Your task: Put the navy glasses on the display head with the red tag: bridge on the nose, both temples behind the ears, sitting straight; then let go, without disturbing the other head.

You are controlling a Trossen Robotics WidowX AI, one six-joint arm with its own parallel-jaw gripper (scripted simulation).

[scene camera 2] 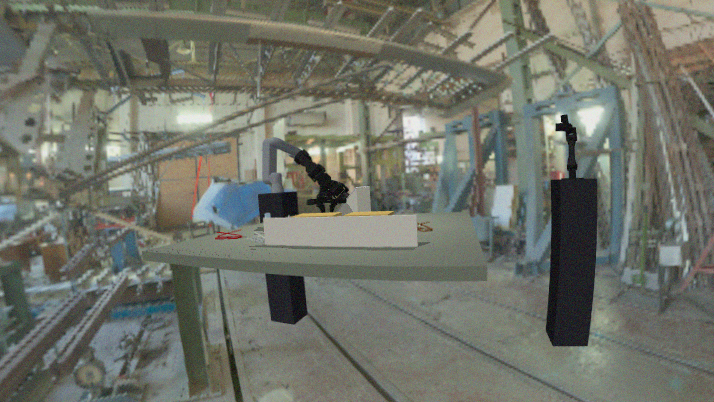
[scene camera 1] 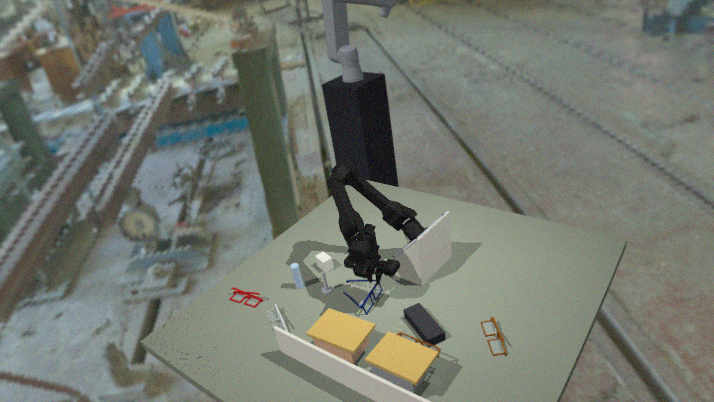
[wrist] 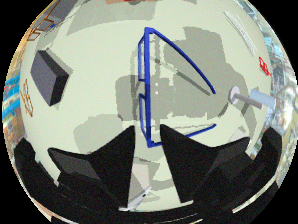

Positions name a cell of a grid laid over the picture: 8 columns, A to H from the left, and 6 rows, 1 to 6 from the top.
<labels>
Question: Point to a dark case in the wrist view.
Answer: At B3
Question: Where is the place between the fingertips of my gripper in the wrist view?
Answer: D4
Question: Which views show the dark case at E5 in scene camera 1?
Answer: Scene camera 1 and the wrist view only.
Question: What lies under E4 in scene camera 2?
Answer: A low white wall.
</labels>
